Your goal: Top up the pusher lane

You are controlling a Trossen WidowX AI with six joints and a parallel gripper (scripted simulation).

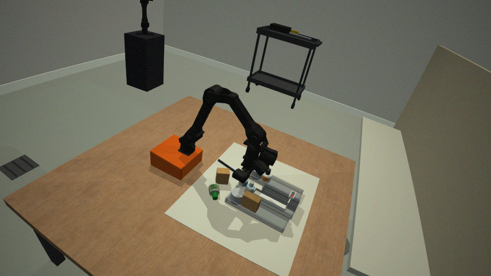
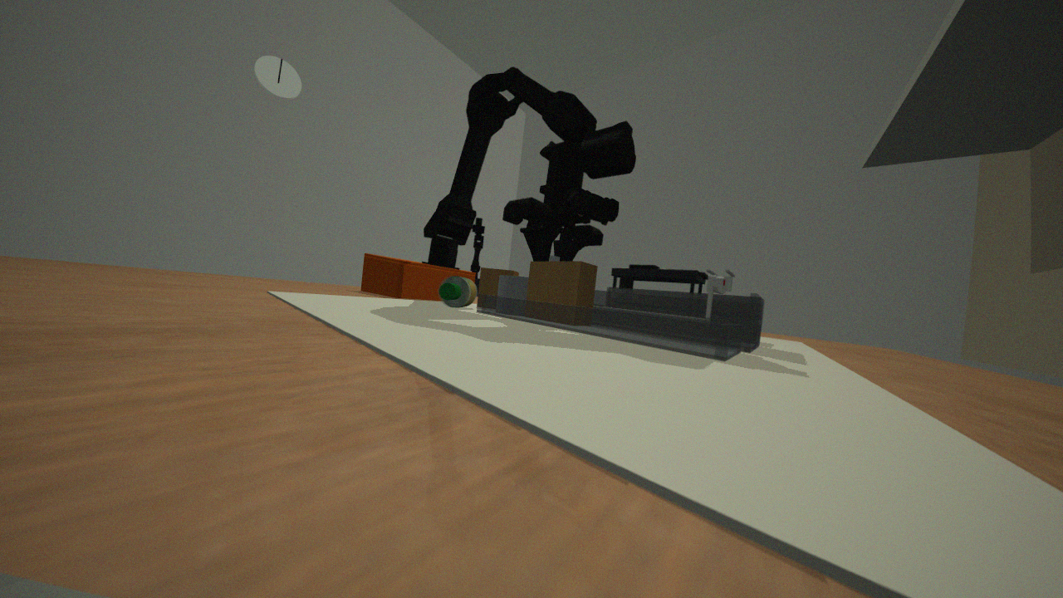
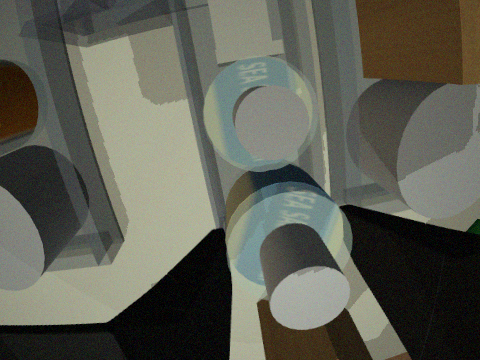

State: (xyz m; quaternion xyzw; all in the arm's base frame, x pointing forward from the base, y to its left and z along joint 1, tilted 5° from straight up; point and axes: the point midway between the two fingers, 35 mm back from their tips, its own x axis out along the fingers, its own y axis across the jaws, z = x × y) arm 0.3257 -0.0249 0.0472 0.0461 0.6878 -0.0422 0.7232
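Now: the white mat 60 mm ahead of my gripper tip and 60 mm below it. Also, from my gripper tip: thin black stick: 120 mm behind, 110 mm to the left, 50 mm below; white pusher plate: 150 mm ahead, 10 mm to the left, 10 mm below; grey lane rack: 150 mm ahead, 10 mm to the left, 40 mm below.
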